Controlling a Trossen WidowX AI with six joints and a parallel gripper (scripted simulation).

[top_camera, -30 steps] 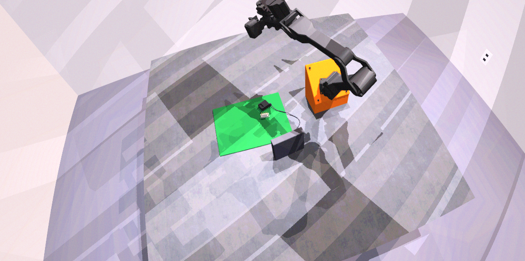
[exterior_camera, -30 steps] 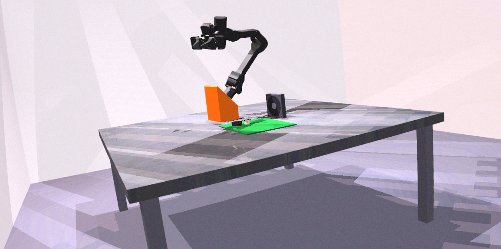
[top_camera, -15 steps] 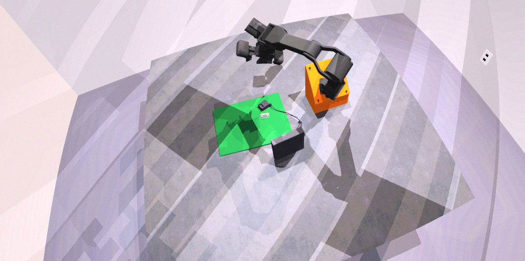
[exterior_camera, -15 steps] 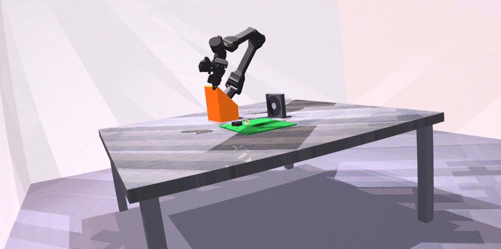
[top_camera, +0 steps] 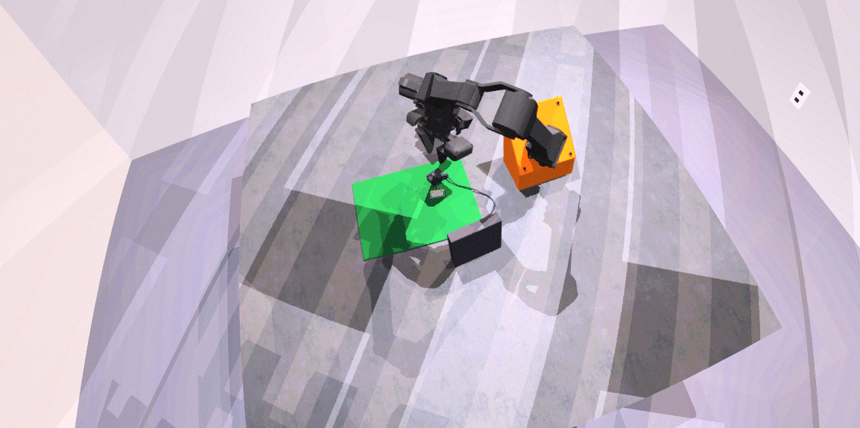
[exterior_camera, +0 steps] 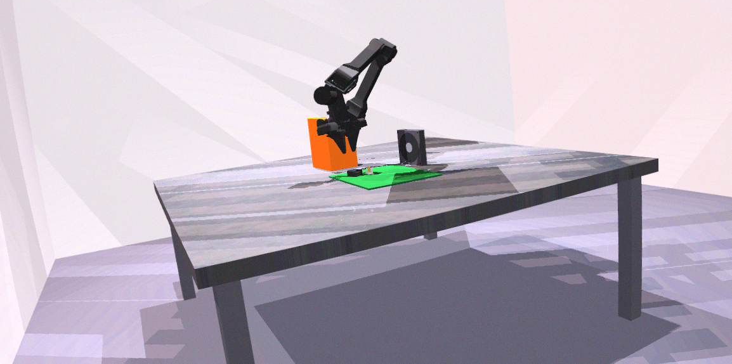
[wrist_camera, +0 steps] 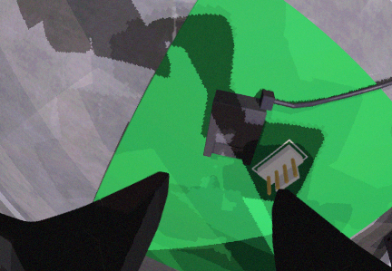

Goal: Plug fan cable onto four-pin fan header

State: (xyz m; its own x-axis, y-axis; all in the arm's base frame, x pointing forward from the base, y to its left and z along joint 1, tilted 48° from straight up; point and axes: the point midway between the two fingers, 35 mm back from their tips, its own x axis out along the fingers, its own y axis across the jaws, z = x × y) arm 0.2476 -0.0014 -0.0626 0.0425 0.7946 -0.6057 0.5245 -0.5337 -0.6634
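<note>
The black fan plug is 10 mm ahead of my gripper tip, 10 mm to the left of it and 70 mm below it. The rest, counted from my gripper tip: green board (80 mm ahead, 80 mm to the left, 90 mm below); then fan (50 mm behind, 230 mm to the left, 20 mm below).
</note>
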